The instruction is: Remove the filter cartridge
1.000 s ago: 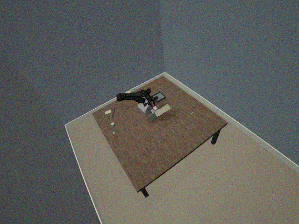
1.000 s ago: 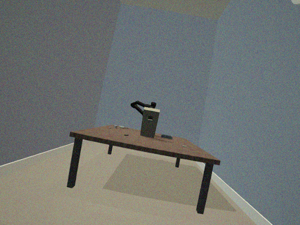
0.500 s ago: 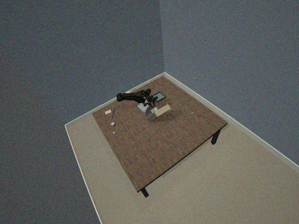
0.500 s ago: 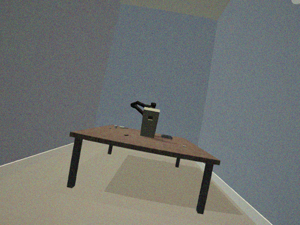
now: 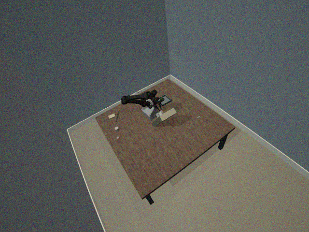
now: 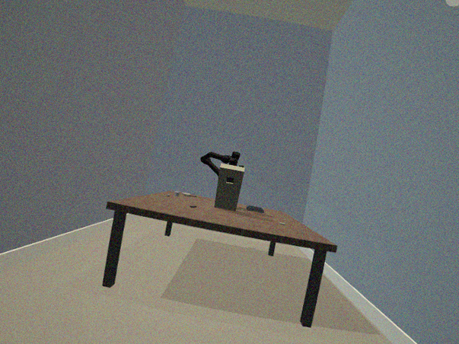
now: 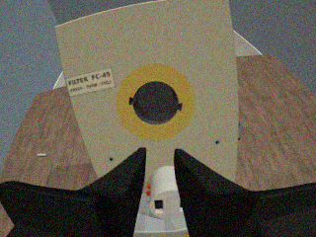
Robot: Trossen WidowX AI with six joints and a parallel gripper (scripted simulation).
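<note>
My gripper tip is 2 cm past the round filter cartridge and 8 cm above it. The rest, counted from my gripper tip: dark tray 31 cm behind, 33 cm to the left, 28 cm below.
</note>
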